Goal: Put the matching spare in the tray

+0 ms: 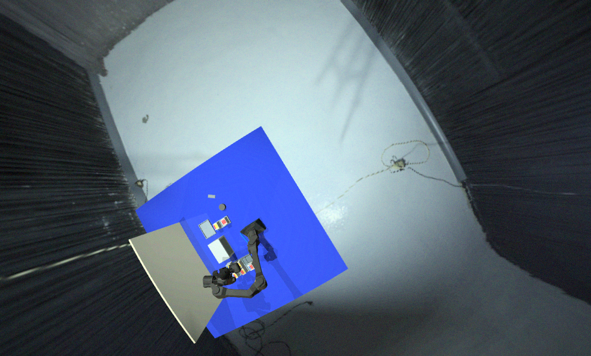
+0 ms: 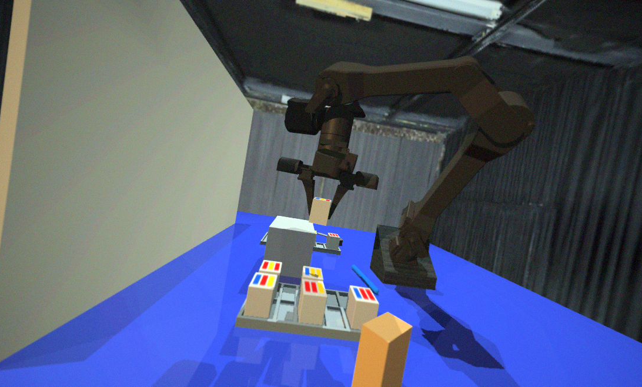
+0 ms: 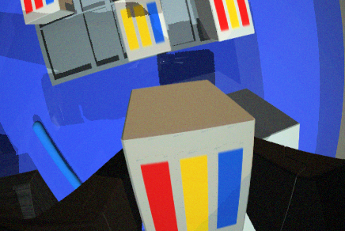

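My gripper tip is now 90 mm short of the flat grey tray, 310 mm to the left of it and 140 mm above it. Also, from my gripper tip: thin blue stick: 140 mm behind, 80 mm to the right, 140 mm below; then grey rack: 80 mm to the left, 140 mm below; then grey mounted unit: 50 mm ahead, 110 mm to the right, 90 mm below.
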